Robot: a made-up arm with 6 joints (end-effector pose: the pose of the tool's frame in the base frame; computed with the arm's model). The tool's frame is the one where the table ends.
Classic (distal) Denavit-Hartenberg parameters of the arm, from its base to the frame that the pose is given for. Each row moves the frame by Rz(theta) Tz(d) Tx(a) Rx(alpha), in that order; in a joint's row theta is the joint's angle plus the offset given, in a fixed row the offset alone. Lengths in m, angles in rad.
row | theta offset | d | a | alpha
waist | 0 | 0.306 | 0 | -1.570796
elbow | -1.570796 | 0 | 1.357 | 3.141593
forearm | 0 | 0 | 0 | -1.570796
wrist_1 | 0 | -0.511 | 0 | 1.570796
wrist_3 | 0 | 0.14 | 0 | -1.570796
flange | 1.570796 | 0 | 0 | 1.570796
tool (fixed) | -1.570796 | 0 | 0 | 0
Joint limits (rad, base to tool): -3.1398..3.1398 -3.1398..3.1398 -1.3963..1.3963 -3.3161..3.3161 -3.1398..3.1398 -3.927..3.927
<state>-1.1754 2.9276 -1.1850 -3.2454 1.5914 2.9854</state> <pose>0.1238 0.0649 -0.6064 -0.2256 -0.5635 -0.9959</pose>
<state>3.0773 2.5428 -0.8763 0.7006 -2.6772 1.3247</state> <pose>-0.2413 0.1228 -0.7617 -0.0502 -0.9103 2.6217</pose>
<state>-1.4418 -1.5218 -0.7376 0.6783 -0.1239 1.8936</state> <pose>-0.2439 1.0329 0.7956 2.2305 -1.7098 1.3552</pose>
Working (the frame after each row of the table, in the pose's form):
after waist: 0.0000 0.0000 0.3060 -1.2674 1.1136 -1.1136
after elbow: -0.1744 1.3441 0.3725 -1.1068 -1.3237 1.2679
after forearm: -0.1744 1.3441 0.3725 -1.6282 -1.8530 -0.6756
after wrist_1: -0.1278 0.9854 0.7334 -0.6774 -0.8944 0.4646
after wrist_3: -0.2439 1.0329 0.7956 -2.0283 -1.0930 -0.4906
after flange: -0.2439 1.0329 0.7956 -0.3133 2.3708 -0.8356

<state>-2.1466 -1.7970 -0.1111 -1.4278 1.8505 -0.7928</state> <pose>0.6603 1.0538 0.5252 -1.1124 -2.5243 1.4077</pose>
Working (the frame after each row of the table, in the pose's form):
after waist: 0.0000 0.0000 0.3060 -0.8794 1.6194 -1.6194
after elbow: 0.7201 1.1092 0.0017 -1.5326 -0.6200 0.9479
after forearm: 0.7201 1.1092 0.0017 2.7090 1.4712 -0.1561
after wrist_1: 0.7520 1.1584 0.5093 -0.6499 -1.6850 1.9005
after wrist_3: 0.6603 1.0538 0.5252 0.3651 1.2555 -0.6896
after flange: 0.6603 1.0538 0.5252 2.1975 0.8532 -0.8924

